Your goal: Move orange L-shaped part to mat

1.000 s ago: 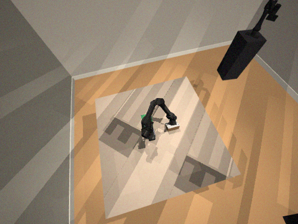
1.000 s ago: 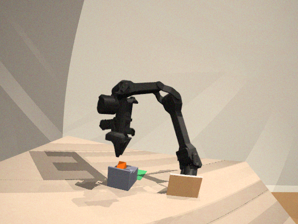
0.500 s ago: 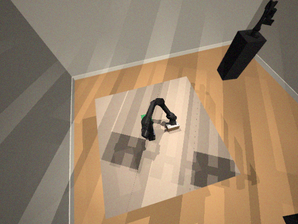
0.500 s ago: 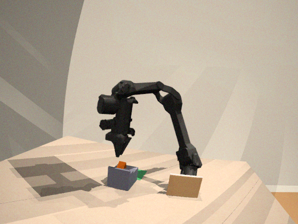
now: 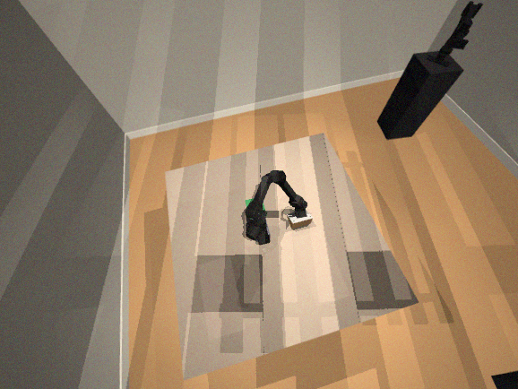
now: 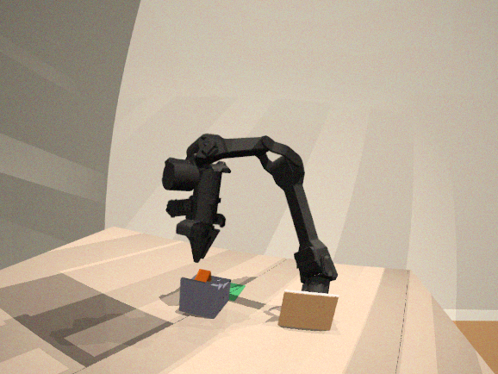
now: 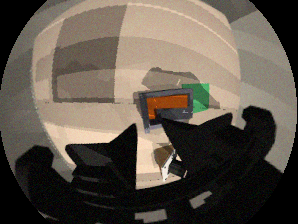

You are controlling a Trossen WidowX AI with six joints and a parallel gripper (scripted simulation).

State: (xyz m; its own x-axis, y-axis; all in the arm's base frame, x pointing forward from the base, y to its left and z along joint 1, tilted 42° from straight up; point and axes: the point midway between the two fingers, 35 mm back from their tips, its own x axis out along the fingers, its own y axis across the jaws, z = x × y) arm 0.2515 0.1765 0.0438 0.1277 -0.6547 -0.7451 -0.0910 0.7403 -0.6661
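Now: the orange L-shaped part 50 mm to the right of my gripper tip and 100 mm below it. The rest, counted from my gripper tip: green mat: 10 mm ahead, 220 mm to the right, 160 mm below.
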